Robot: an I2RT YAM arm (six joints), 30 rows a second.
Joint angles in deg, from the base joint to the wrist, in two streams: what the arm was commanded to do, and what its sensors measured. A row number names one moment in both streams.
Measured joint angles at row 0: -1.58, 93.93, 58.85, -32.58, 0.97, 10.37
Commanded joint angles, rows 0 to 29: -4.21, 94.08, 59.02, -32.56, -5.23, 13.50; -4.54, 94.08, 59.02, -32.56, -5.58, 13.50; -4.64, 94.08, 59.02, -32.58, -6.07, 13.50; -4.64, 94.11, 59.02, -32.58, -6.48, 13.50; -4.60, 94.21, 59.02, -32.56, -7.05, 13.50; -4.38, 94.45, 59.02, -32.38, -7.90, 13.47; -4.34, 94.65, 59.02, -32.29, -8.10, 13.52; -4.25, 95.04, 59.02, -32.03, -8.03, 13.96; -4.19, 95.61, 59.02, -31.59, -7.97, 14.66; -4.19, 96.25, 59.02, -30.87, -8.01, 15.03; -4.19, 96.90, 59.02, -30.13, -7.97, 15.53; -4.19, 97.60, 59.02, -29.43, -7.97, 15.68; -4.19, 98.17, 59.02, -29.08, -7.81, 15.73; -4.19, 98.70, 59.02, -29.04, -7.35, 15.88; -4.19, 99.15, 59.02, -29.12, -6.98, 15.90; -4.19, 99.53, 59.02, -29.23, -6.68, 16.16; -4.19, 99.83, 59.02, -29.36, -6.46, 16.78; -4.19, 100.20, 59.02, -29.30, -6.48, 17.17; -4.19, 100.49, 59.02, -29.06, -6.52, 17.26; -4.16, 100.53, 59.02, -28.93, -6.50, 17.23; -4.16, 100.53, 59.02, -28.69, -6.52, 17.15; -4.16, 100.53, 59.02, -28.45, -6.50, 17.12; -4.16, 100.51, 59.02, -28.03, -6.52, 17.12; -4.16, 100.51, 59.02, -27.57, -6.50, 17.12; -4.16, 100.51, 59.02, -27.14, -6.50, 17.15; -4.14, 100.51, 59.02, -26.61, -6.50, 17.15; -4.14, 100.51, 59.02, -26.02, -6.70, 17.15; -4.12, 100.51, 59.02, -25.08, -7.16, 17.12; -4.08, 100.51, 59.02, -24.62, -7.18, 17.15; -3.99, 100.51, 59.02, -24.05, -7.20, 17.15
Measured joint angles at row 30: -4.40, 100.14, 58.85, -24.84, -6.72, 16.99
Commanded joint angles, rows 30 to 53: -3.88, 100.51, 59.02, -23.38, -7.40, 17.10; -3.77, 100.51, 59.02, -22.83, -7.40, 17.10; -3.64, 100.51, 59.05, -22.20, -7.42, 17.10; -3.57, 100.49, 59.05, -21.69, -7.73, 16.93; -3.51, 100.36, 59.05, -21.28, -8.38, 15.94; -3.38, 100.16, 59.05, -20.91, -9.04, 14.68; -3.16, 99.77, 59.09, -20.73, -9.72, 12.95; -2.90, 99.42, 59.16, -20.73, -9.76, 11.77; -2.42, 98.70, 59.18, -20.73, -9.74, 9.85; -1.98, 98.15, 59.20, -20.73, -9.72, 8.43; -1.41, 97.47, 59.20, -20.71, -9.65, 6.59; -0.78, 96.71, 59.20, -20.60, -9.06, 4.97; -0.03, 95.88, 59.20, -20.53, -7.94, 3.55; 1.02, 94.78, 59.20, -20.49, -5.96, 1.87; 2.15, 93.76, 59.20, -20.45, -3.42, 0.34; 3.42, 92.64, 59.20, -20.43, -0.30, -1.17; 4.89, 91.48, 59.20, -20.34, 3.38, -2.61; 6.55, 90.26, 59.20, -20.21, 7.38, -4.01; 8.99, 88.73, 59.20, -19.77, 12.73, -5.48; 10.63, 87.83, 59.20, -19.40, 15.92, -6.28; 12.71, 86.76, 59.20, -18.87, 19.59, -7.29; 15.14, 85.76, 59.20, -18.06, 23.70, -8.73; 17.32, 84.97, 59.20, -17.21, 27.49, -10.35; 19.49, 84.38, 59.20, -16.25, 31.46, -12.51
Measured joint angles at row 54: 14.41, 87.05, 58.85, -17.61, 14.87, -5.10
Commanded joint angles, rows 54 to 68: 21.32, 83.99, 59.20, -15.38, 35.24, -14.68; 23.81, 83.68, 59.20, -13.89, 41.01, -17.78; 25.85, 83.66, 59.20, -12.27, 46.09, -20.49; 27.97, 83.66, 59.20, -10.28, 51.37, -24.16; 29.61, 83.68, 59.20, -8.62, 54.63, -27.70; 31.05, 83.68, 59.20, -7.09, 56.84, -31.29; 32.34, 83.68, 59.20, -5.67, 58.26, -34.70; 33.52, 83.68, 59.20, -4.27, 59.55, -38.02; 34.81, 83.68, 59.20, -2.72, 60.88, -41.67; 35.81, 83.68, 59.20, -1.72, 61.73, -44.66; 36.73, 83.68, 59.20, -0.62, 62.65, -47.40; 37.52, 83.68, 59.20, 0.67, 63.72, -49.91; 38.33, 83.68, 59.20, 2.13, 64.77, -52.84; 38.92, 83.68, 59.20, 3.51, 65.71, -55.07; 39.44, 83.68, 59.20, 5.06, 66.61, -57.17
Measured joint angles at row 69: 38.06, 84.60, 58.85, 3.16, 58.87, -45.23
